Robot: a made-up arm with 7 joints. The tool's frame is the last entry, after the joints.
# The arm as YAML. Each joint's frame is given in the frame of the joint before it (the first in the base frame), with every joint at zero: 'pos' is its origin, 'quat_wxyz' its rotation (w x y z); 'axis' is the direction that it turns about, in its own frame. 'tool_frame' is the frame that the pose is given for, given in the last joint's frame.
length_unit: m
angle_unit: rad
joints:
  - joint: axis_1
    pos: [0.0, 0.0, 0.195]
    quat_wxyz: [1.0, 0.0, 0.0, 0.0]
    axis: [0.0, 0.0, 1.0]
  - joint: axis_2
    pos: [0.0, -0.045, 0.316]
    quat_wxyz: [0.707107, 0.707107, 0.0, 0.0]
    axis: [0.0, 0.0, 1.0]
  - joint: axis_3
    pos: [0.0, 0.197, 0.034]
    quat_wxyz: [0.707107, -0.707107, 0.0, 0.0]
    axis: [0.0, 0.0, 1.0]
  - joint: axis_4
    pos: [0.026, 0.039, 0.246]
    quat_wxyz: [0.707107, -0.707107, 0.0, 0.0]
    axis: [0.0, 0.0, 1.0]
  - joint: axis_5
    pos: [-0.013, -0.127, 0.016]
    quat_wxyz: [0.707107, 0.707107, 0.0, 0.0]
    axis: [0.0, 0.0, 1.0]
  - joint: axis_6
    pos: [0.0, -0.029, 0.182]
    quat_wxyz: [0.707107, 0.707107, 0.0, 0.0]
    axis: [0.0, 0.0, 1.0]
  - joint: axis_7
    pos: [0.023, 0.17, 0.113]
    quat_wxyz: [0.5, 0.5, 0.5, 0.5]
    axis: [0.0, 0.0, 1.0]
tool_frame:
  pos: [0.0, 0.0, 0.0]
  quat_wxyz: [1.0, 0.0, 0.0, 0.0]
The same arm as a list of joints. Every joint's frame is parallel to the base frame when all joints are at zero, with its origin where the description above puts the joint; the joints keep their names.
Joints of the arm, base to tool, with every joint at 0 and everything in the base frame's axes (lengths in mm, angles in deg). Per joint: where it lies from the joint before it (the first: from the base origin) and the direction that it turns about. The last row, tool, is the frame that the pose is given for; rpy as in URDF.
axis_1: origin 0 0 195 axis 0 0 1
axis_2: origin 0 -45 316 axis 0 -1 0
axis_3: origin 0 -34 197 axis 0 0 1
axis_4: origin 26 39 246 axis 0 1 0
axis_5: origin -13 16 127 axis 0 0 1
axis_6: origin 0 -29 182 axis 0 -1 0
axis_7: origin 23 -113 170 axis 1 0 0
tool: origin 0 0 0 rpy 180 -90 0

